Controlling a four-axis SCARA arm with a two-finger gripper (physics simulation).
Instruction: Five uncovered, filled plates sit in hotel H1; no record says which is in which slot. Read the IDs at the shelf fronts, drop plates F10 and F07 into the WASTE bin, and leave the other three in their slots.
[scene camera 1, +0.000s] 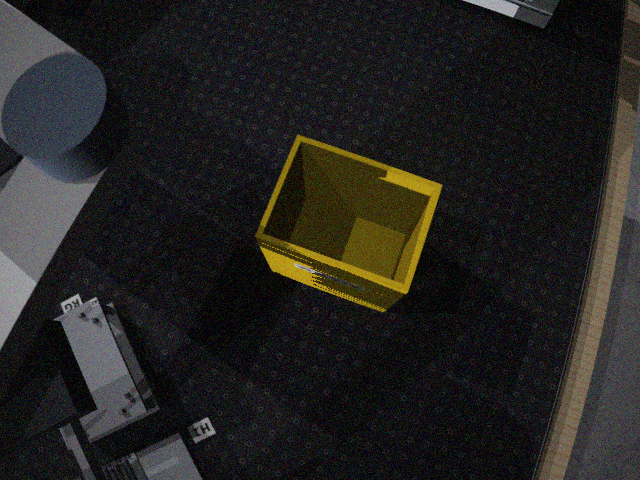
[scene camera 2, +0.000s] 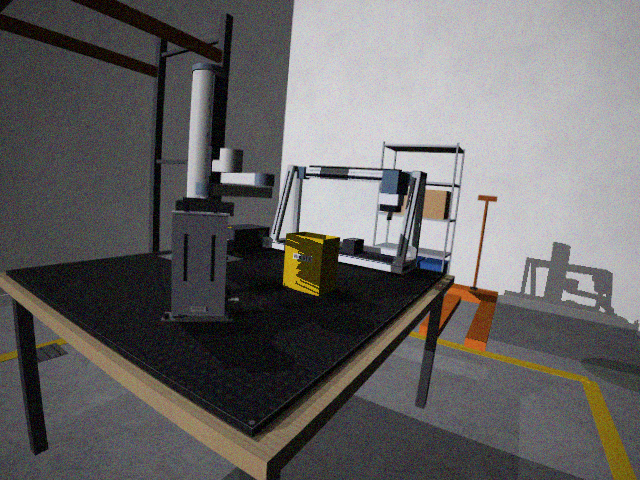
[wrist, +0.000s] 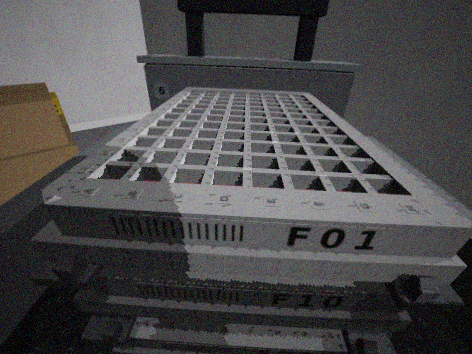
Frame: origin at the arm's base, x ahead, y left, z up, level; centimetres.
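Seen in the pictures: gripper, between the fingertips: (wrist: 244, 150).
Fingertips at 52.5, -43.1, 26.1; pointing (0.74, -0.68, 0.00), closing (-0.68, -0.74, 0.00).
Pixels of each thing's top centre, then the offset from my fingertips to it, as dx, dy, dz. "spot": a spot on its surface instead.
- pale open-well plate marked F01, centre of its top: (wrist: 247, 115) -0.4, +0.3, +1.8
- Plate F10, a spot on its surface: (wrist: 307, 301) spot: -6.0, +3.4, -0.8
- lower plate, a spot on its surface: (wrist: 285, 331) spot: -5.7, +3.0, -3.8
- hotel H1, a spot on its surface: (scene camera 1: 168, 460) spot: -0.5, +5.9, -24.0
- yellow WASTE bin, centre of its top: (scene camera 1: 350, 209) (scene camera 2: 313, 235) +12.1, +40.5, -4.8
- RG sign, centre of its top: (scene camera 1: 72, 305) -21.9, +20.3, -24.7
In the wrist view, a pale open-well plate marked F01 (wrist: 265, 235) sits at the top of the stack. Plate F10 (wrist: 307, 301) is close beneath it, in shadow. Part of a lower plate (wrist: 285, 331) shows under that, its ID unreadable. My gripper is shut on plate F10 at that level; its fingertips cannot be made out. Part of hotel H1 (scene camera 1: 168, 460) shows at the lower left of scene camera 1, by its H1 sign (scene camera 1: 202, 429). The yellow WASTE bin (scene camera 1: 425, 232) (scene camera 2: 326, 266) stands upright on the table; its visible interior holds no plate.
A pale stand (scene camera 1: 105, 361) by the RG sign (scene camera 1: 71, 304) stands near H1. My arm (scene camera 1: 54, 103) (scene camera 2: 201, 134) reaches in from the upper left of scene camera 1. A gantry frame (scene camera 2: 292, 201) stands behind the bin. A cardboard box (wrist: 30, 140) is left of the plates in the wrist view.
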